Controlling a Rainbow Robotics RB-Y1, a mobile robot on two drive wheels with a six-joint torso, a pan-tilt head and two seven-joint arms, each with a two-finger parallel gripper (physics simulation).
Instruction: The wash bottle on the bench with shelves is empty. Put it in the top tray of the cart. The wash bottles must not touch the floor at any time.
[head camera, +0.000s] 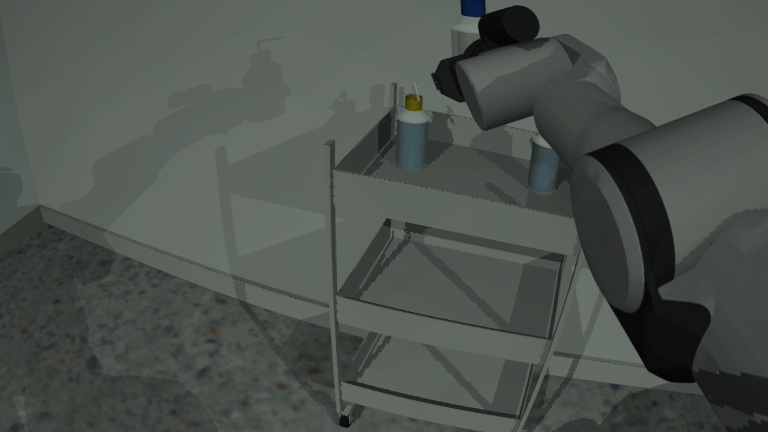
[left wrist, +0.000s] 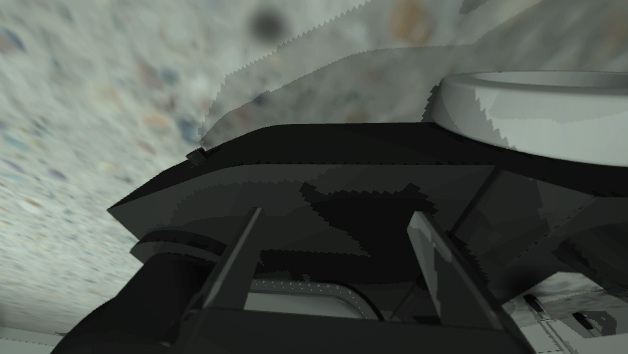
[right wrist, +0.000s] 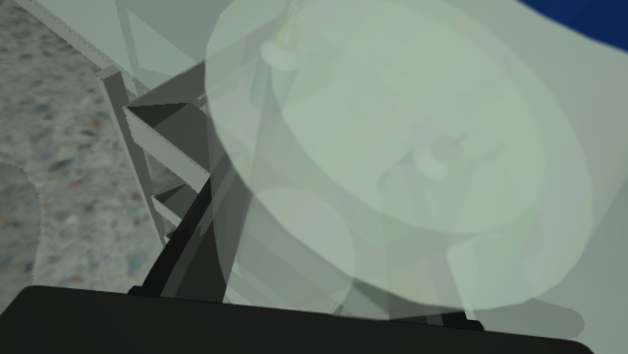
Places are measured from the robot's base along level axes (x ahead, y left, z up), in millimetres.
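Pixels of known places: left gripper, fingertip midpoint: (left wrist: 335, 218); right gripper, fingertip midpoint: (right wrist: 317, 176).
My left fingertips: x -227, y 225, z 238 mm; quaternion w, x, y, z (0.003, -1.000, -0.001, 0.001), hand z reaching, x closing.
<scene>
Ahead of a thing's pixels: the offset from my left fingertips to its top centre. "spot": to the spot under its first point. Level surfaces: height alone.
The empty wash bottle, with a whitish see-through body and a blue cap @(spot: 820 mm up, 745 mm ahead, 450 mm right) (head camera: 473, 7) (right wrist: 595, 20), is upright in the head view, its top cut off. My right gripper (head camera: 451, 80) (right wrist: 317, 176) is shut on it; its fingers show faintly through the bottle in the right wrist view. It appears higher than the cart's top tray (head camera: 451, 196) (right wrist: 165, 147). A yellow-capped bottle @(599 mm up, 1070 mm ahead, 450 mm right) (head camera: 412, 142) with blue-grey contents stands at that tray's left; a second filled bottle @(599 mm up, 981 mm ahead, 699 mm right) (head camera: 543, 166) stands at its right, its cap hidden by my arm. My left gripper (left wrist: 335, 218) is open and empty. The bench does not show.
The cart's middle tray @(spot: 226 mm up, 843 mm ahead, 484 mm right) (head camera: 445, 322) and bottom tray @(105 mm down) (head camera: 429, 402) sit below. Its left front post @(spot: 358 mm up, 933 mm ahead, 288 mm right) (head camera: 331, 241) rises above the top tray's rim. A wall (head camera: 161, 53) stands behind the cart. My dark mobile base (left wrist: 310, 145) lies beyond the left fingers, over the speckled floor @(237 mm down) (left wrist: 75, 125).
</scene>
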